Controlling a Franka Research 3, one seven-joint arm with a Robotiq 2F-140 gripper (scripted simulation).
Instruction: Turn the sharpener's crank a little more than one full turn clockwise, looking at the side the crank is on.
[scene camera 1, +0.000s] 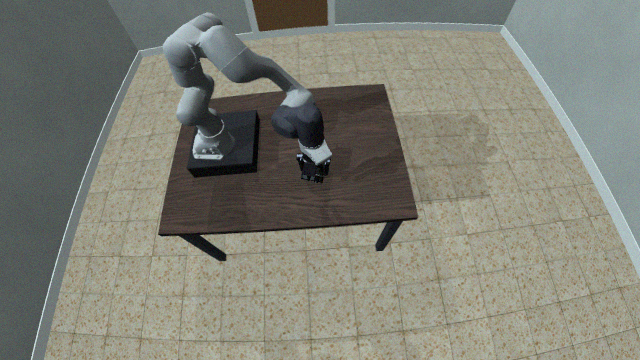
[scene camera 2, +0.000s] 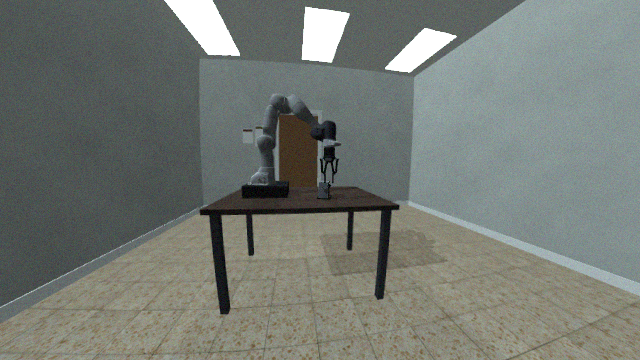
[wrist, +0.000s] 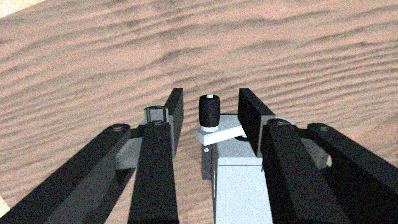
Note:
In view: my gripper (wrist: 210, 103) and a sharpener crank (wrist: 211, 131).

